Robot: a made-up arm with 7 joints.
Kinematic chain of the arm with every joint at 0, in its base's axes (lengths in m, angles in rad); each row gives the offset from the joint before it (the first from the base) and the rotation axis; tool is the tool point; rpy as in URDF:
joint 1: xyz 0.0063 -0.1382 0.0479 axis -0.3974 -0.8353 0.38
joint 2: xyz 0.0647 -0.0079 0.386 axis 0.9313 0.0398 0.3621
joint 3: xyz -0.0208 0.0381 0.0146 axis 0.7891 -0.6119 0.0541
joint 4: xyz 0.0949 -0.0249 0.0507 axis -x
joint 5: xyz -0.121 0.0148 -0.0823 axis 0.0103 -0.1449 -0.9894
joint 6: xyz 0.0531 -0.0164 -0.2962 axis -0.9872 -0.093 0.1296
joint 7: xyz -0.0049 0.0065 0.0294 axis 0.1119 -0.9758 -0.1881
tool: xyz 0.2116 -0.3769 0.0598 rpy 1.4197 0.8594 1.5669
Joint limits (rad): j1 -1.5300..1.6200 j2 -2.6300..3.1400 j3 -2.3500..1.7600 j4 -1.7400..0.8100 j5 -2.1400..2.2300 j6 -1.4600..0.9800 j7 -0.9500..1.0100
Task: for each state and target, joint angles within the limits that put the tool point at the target. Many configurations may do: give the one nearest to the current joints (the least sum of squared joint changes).
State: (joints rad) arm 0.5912 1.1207 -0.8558 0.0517 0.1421 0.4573 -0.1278
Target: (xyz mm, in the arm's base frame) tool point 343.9 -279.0 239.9
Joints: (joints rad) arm 0.2976 1.1462 -0.8584 0.1153 0.1528 0.2354 -0.2446
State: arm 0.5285 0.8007 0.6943 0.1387 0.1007 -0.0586 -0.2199
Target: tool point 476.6 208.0 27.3
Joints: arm -0.0408 0.7734 0.7960 0.2342 0.1079 -0.6794 -0.4729
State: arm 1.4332 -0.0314 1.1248 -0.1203 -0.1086 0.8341 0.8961
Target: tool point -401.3 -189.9 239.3
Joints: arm 1.6200 -0.2403 0.9624 0.1709 0.0951 0.8766 1.0100
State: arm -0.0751 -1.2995 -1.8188 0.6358 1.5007 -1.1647 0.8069
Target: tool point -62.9 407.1 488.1
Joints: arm -0.2874 -1.6056 -1.7048 0.2596 1.7440 -0.5636 0.9588
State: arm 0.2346 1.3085 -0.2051 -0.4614 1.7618 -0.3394 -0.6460
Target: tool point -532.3 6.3 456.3
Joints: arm -0.0598 1.5281 -0.1906 -0.8005 2.0650 -0.1907 -0.5115
